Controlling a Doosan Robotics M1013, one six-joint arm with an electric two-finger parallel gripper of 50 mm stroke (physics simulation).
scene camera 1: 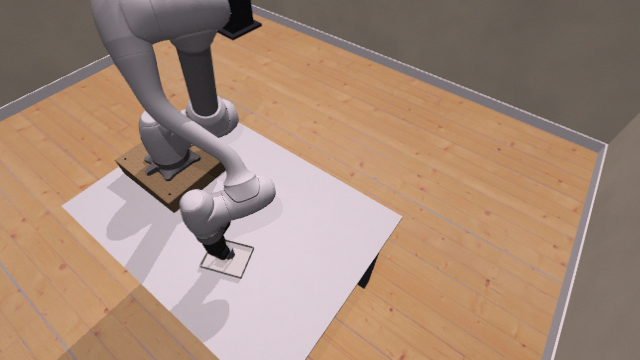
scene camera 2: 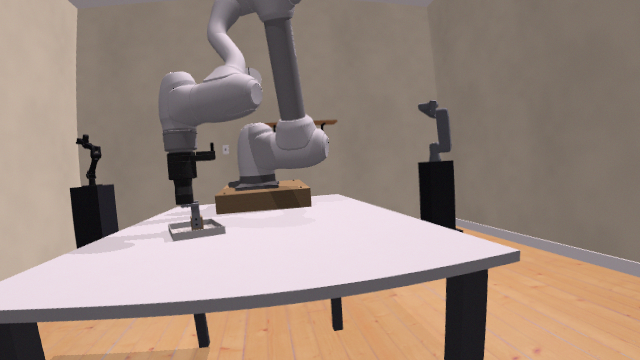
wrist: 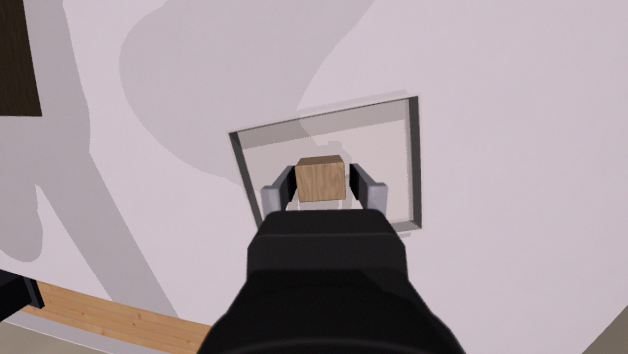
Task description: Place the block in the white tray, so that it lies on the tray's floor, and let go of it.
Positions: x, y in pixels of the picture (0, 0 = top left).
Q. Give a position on a white tray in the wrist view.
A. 385, 137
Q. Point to a wooden block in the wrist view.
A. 322, 178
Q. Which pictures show the white tray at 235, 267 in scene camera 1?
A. Scene camera 1, scene camera 2 and the wrist view: all of them.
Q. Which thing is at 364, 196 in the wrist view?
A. My gripper.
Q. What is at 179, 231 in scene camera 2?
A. A white tray.
